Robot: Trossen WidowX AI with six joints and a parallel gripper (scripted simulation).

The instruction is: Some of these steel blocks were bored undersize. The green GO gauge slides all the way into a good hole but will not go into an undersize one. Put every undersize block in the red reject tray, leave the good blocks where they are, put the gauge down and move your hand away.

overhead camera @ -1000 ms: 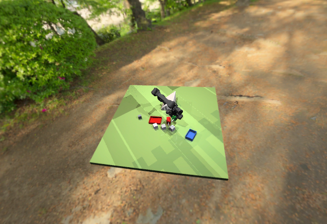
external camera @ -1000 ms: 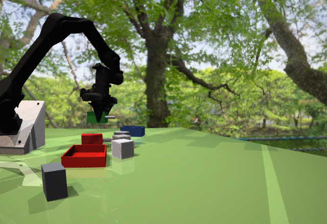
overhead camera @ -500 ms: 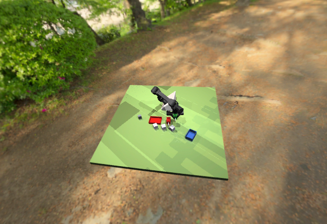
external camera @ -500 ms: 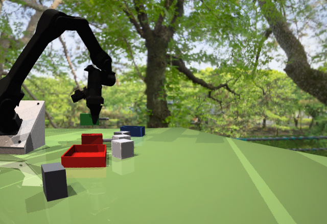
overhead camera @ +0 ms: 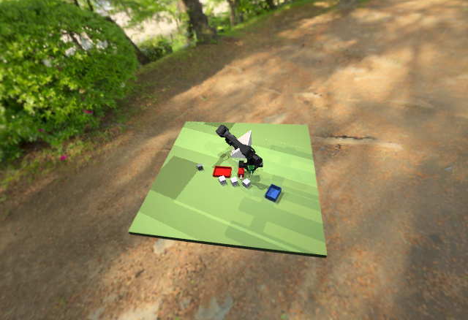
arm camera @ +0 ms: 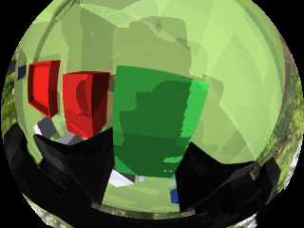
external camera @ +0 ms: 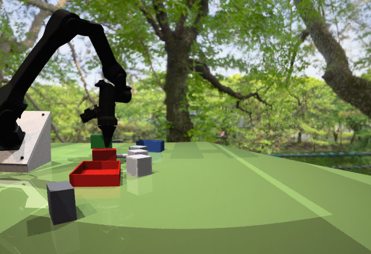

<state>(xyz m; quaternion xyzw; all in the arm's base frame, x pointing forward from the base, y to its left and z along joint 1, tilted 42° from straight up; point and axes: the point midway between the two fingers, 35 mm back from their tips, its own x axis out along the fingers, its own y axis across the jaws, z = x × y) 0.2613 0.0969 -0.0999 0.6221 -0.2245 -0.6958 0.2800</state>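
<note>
My gripper tip is 24 cm to the left of the red reject tray and 4 cm above it. The rest, counted from my gripper tip: green GO gauge (1 cm ahead, 2 cm above); blue tray (18 cm ahead, 18 cm to the left, 3 cm below); red block (3 cm ahead, 8 cm to the right, 2 cm below).
</note>
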